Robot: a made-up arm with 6 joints. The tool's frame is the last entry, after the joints.
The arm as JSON. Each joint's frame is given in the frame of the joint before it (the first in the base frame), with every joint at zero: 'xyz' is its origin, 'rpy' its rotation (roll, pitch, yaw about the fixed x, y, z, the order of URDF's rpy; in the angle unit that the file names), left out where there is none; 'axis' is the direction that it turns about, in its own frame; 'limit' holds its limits. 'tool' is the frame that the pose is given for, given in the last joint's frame.
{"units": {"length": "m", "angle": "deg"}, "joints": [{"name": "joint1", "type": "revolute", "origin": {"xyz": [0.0, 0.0, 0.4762]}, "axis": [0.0, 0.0, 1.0], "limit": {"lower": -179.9, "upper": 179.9}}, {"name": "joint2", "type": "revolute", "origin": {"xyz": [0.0, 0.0, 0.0]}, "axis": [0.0, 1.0, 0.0], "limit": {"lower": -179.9, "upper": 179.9}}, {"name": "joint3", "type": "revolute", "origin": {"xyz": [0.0, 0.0, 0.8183]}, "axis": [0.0, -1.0, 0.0], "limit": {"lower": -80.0, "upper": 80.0}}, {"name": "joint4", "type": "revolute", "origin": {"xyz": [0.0, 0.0, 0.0]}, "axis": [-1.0, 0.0, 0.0], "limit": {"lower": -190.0, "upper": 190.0}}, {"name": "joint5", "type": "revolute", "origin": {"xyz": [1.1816, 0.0, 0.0]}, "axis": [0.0, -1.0, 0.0], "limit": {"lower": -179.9, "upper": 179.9}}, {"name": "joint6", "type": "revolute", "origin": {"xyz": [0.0, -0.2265, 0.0]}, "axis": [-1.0, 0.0, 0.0], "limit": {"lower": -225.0, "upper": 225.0}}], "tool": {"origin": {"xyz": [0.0, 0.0, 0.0]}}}
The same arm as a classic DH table. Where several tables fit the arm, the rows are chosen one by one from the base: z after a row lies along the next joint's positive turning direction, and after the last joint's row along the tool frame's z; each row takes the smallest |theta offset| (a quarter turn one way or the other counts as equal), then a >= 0, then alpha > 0; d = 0 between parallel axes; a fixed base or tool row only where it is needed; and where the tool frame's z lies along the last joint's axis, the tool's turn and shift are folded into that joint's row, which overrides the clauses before.
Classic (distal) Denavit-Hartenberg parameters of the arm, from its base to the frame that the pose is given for. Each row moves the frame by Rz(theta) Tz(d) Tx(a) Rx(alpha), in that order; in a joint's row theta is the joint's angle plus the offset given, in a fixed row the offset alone. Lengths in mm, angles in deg.
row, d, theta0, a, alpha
joint1, 476.2, 0, 0, -90
joint2, 0, -90, 818.3, 180
joint3, 0, 0, 0, -90
joint4, -1181.6, 0, 0, 90
joint5, 226.5, 0, 0, -90
joint6, 0, 90, 0, 90
tool (fixed), 0, -90, 0, 0
Joint limits (deg, base to tool): -179.9..179.9 -179.9..179.9 -80..80 -190..190 -179.9..179.9 -225..225

